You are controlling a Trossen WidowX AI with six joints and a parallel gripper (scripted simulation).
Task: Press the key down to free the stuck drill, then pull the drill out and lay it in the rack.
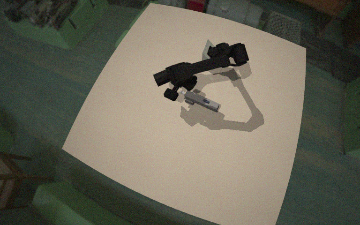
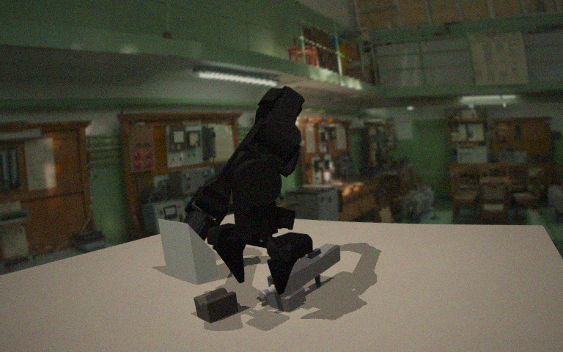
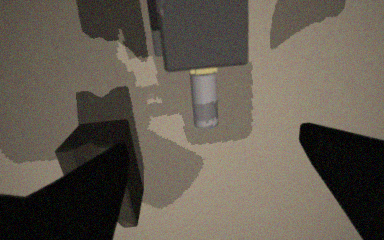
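The drill lies 10 mm ahead of my gripper tip, 70 mm to the left of it and 10 mm below it. Round my gripper tip: dark rack (80 mm behind, 30 mm to the right, 40 mm below); blue key (20 mm ahead, 150 mm to the left, 10 mm below); grey holder block (20 mm ahead, 120 mm to the left, 10 mm below).
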